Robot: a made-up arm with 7 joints. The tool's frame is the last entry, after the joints.
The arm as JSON. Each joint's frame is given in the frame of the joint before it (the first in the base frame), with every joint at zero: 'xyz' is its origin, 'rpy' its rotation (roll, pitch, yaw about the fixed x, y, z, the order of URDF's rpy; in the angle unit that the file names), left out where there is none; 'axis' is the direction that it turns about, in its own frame. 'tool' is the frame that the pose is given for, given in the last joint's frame.
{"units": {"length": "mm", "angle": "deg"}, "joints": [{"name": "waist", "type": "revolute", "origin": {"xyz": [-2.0, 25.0, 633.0]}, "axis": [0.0, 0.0, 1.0]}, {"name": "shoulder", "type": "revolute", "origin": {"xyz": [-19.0, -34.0, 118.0], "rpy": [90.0, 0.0, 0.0]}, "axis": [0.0, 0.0, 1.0]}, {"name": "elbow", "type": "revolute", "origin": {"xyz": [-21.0, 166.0, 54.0], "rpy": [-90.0, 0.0, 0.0]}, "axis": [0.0, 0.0, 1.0]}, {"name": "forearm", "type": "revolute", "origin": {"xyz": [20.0, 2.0, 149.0], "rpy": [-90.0, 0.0, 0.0]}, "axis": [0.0, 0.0, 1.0]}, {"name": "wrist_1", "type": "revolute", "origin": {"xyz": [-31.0, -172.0, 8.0], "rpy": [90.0, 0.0, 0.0]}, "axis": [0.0, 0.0, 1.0]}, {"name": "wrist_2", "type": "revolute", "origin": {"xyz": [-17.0, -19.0, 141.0], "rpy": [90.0, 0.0, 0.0]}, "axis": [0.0, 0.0, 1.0]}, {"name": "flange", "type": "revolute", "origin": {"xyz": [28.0, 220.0, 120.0], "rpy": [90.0, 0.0, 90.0]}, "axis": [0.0, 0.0, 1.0]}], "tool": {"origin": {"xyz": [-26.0, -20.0, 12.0], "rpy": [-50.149, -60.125, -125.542]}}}
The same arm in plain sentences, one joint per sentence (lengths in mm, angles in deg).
The arm has seven revolute joints in a row. What follows holds with every joint at zero, and every direction is one of the base frame's.
Joint 1 lies 2 mm along -x and 25 mm along +y and 633 mm along +z from the base frame's origin and turns about +z.
Joint 2 lies 19 mm along -x and 34 mm along -y and 118 mm along +z from joint 1 and turns about -y.
Joint 3 lies 21 mm along -x and 54 mm along -y and 166 mm along +z from joint 2 and turns about +z.
Joint 4 lies 20 mm along +x and 2 mm along +y and 149 mm along +z from joint 3 and turns about +y.
Joint 5 lies 31 mm along -x and 8 mm along +y and 172 mm along +z from joint 4 and turns about +z.
Joint 6 lies 17 mm along -x and 19 mm along -y and 141 mm along +z from joint 5 and turns about -y.
Joint 7 lies 28 mm along +x and 120 mm along -y and 220 mm along +z from joint 6 and turns about +x.
The tool frame, which is the frame that the pose is given for, lies 12 mm along +x and 20 mm along +y and 26 mm along -z from joint 7; its axes are the base frame's turned by roll 8.07, pitch 16.83 and yaw 25.05 deg (as in URDF: about the fixed x, then y, then z).

